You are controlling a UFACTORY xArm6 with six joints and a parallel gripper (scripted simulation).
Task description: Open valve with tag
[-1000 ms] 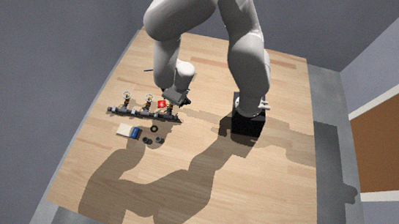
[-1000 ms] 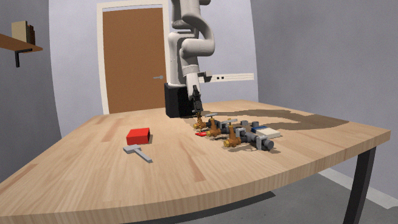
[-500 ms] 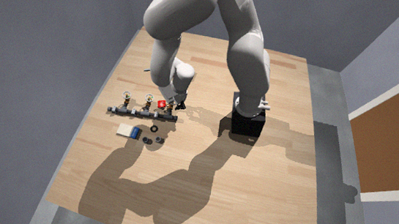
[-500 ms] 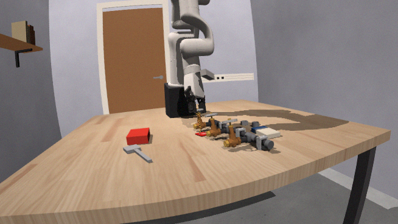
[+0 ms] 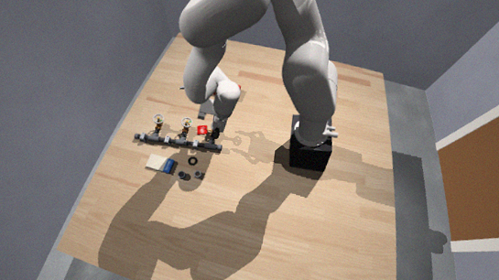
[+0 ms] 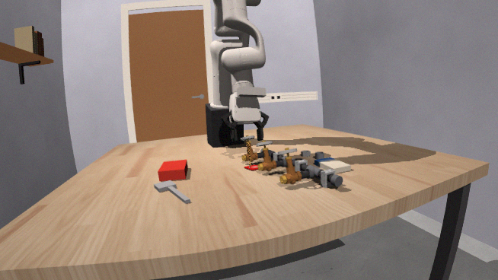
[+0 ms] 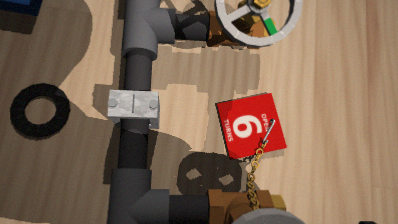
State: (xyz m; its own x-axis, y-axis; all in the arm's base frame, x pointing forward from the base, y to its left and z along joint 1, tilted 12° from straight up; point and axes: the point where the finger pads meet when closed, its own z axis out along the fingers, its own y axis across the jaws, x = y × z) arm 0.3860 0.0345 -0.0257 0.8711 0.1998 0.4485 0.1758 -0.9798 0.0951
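My gripper is now 8 cm short of the red tag, 8 cm above it and 1 cm to the left of it. Also, from my hand: grey hammer-like tool: 25 cm to the right, 21 cm ahead, 8 cm below; then grey box: 21 cm to the left, 19 cm ahead, 7 cm below; then red box: 25 cm to the right, 7 cm below, 5 cm ahead.
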